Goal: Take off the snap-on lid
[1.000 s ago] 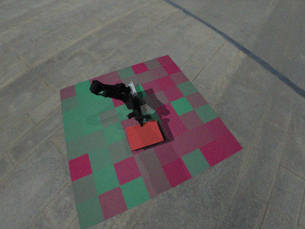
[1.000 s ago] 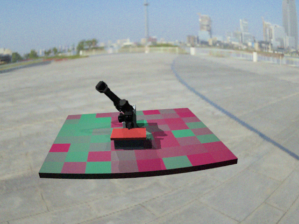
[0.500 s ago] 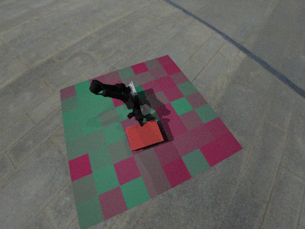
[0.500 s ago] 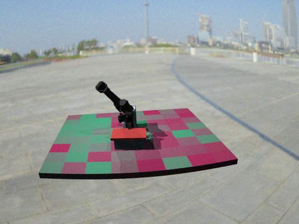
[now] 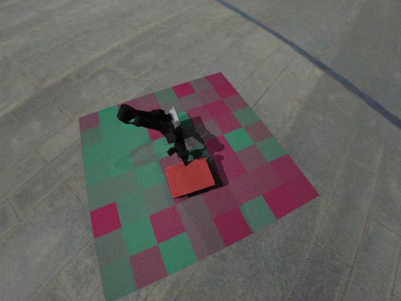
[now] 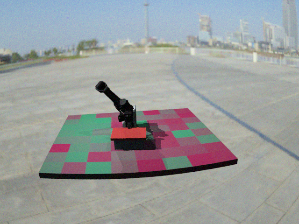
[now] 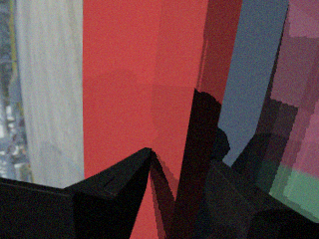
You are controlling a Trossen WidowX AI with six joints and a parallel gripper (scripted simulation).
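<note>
Right now my gripper tip is 8 cm short of the red lid and 1 cm to the left of it. From my gripper tip the other things lie so: storage box 8 cm ahead, 5 cm below, 1 cm to the right.
</note>
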